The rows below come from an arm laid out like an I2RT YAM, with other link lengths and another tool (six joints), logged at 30 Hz.
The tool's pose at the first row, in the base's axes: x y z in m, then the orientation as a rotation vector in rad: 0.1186 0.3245 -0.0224 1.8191 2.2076 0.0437
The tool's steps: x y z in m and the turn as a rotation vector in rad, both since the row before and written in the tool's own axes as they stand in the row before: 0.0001 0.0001 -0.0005 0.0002 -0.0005 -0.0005; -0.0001 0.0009 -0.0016 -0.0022 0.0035 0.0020; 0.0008 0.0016 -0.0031 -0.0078 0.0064 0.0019; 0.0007 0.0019 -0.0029 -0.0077 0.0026 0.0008; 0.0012 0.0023 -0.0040 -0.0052 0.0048 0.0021; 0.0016 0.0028 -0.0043 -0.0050 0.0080 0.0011; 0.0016 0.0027 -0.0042 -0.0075 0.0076 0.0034; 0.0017 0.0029 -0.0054 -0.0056 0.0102 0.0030; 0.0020 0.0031 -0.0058 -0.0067 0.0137 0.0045; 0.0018 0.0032 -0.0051 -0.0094 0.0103 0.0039; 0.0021 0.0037 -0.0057 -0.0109 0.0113 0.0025; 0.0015 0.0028 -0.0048 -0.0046 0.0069 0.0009; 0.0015 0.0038 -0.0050 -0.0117 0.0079 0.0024; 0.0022 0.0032 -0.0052 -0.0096 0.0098 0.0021
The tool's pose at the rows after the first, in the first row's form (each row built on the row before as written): 0.1186 0.3247 -0.0219 1.8185 2.2078 0.0429; 0.1191 0.3250 -0.0202 1.8209 2.2075 0.0489; 0.1198 0.3266 -0.0171 1.8213 2.2068 0.0637; 0.1208 0.3281 -0.0140 1.8191 2.2046 0.0747; 0.1218 0.3303 -0.0099 1.8204 2.2037 0.0852; 0.1231 0.3330 -0.0054 1.8218 2.2059 0.0983; 0.1243 0.3356 -0.0010 1.8243 2.2047 0.1142; 0.1254 0.3385 0.0046 1.8281 2.2064 0.1304; 0.1265 0.3417 0.0106 1.8341 2.2085 0.1515; 0.1279 0.3445 0.0160 1.8369 2.2075 0.1722; 0.1295 0.3477 0.0221 1.8375 2.2075 0.1952; 0.1305 0.3500 0.0273 1.8382 2.2090 0.2069; 0.1324 0.3525 0.0330 1.8371 2.2063 0.2275; 0.1335 0.3555 0.0386 1.8372 2.2060 0.2476
